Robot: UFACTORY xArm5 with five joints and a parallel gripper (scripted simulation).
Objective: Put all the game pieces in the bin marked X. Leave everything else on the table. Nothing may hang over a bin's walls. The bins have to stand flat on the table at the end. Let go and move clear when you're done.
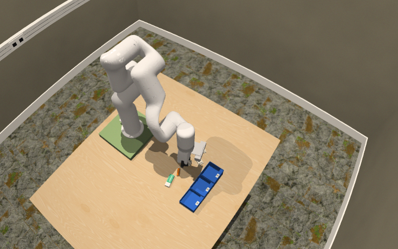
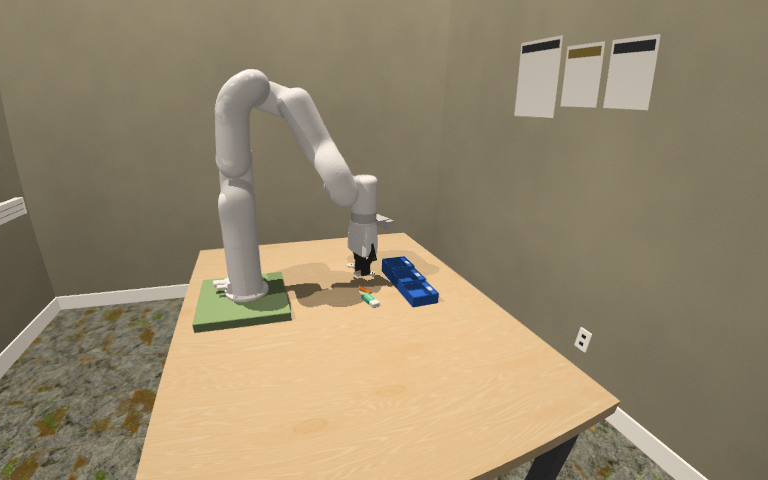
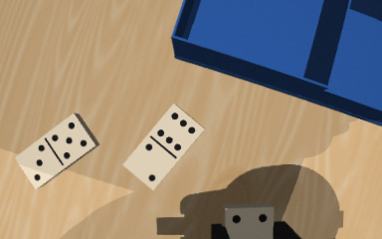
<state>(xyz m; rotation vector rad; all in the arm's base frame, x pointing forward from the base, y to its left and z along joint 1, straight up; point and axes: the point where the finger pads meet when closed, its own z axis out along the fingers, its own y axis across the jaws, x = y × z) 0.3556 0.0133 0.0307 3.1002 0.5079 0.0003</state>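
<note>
Right now my hand is 140 mm short of the bin, 50 mm to the left of it and 30 mm above it. From my hand the other things lie so: orange battery: 10 mm behind, 50 mm to the right, 50 mm below; green-and-white item: 10 mm behind, 120 mm to the right, 50 mm below.
</note>
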